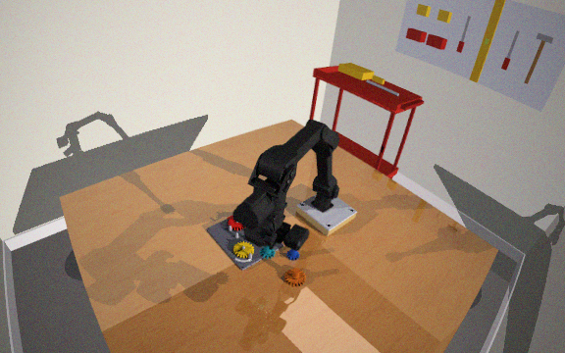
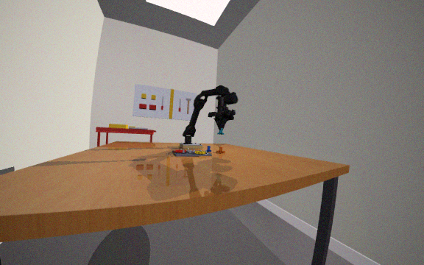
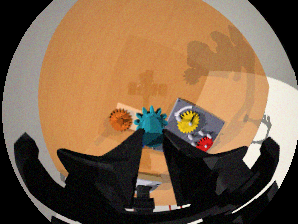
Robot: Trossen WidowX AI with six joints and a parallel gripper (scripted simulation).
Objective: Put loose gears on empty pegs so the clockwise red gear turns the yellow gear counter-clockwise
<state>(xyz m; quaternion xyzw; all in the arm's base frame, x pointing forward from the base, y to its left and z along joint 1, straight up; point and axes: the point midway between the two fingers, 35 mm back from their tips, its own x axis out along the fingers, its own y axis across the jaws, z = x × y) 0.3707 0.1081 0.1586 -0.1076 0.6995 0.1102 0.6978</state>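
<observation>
Right now the red gear is 7 cm behind my gripper tip, 23 cm to the right of it and 14 cm below it. From my gripper tip the other things lie so: orange gear: 8 cm behind, 5 cm to the left, 14 cm below; yellow gear: 2 cm behind, 12 cm to the right, 14 cm below; teal gear: 1 cm below.
</observation>
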